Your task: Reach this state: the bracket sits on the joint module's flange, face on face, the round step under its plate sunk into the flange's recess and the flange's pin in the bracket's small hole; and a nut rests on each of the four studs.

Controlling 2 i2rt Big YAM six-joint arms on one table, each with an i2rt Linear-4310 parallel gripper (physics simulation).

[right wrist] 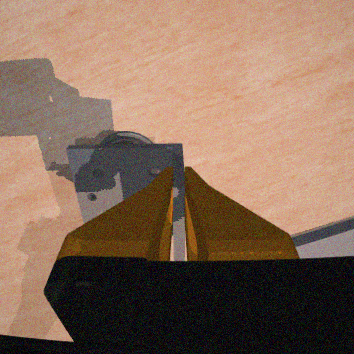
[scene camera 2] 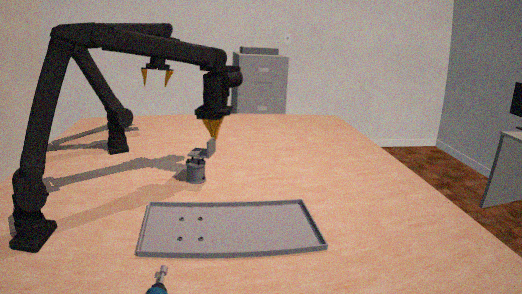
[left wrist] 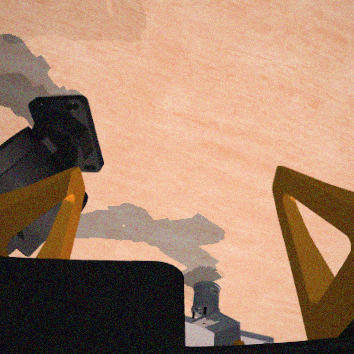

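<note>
The grey joint module stands upright on the table, its studs pointing up. My right gripper is shut on the upright wall of the grey L-shaped bracket and holds its plate just above the module's flange. In the right wrist view the bracket plate covers most of the module, whose rim shows behind it. My left gripper is open and empty, high above the table to the left. Four nuts lie in the tray. The left wrist view shows the module far below.
A flat grey tray lies in front of the module. A blue-handled tool lies at the table's near edge. A filing cabinet stands behind the table, and a desk at the right.
</note>
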